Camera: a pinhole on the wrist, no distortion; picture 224 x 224 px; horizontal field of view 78.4 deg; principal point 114.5 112.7 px. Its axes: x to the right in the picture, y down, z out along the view. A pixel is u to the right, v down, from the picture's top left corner.
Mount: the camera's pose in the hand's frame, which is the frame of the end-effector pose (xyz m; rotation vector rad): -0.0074 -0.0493 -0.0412 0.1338 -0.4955 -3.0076
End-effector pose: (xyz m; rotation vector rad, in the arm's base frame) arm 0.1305 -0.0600 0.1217 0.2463 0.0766 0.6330
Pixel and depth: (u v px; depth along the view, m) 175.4 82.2 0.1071
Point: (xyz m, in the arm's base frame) 0.0824 -0.1082 0.1691
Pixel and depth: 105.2 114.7 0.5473
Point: 0.1112 -0.0800 0.6167
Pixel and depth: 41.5 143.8 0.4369
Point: 0.3305 -0.0201 0.5335
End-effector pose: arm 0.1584 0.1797 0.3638 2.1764 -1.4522 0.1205
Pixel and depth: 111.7 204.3 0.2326
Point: 0.2128 0.1218 0.1167
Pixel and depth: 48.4 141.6 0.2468
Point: 0.1588 0.0069 0.2048
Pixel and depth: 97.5 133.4 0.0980
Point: 0.1724 0.1660 0.3019
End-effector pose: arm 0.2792 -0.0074 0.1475 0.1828 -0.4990 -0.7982
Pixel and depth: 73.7 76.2 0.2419
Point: 0.2759 0.0380 0.3413
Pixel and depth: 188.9 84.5 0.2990
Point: 0.1113 0.2048 0.2862
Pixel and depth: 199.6 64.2 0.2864
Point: 0.1344 0.2384 0.2685
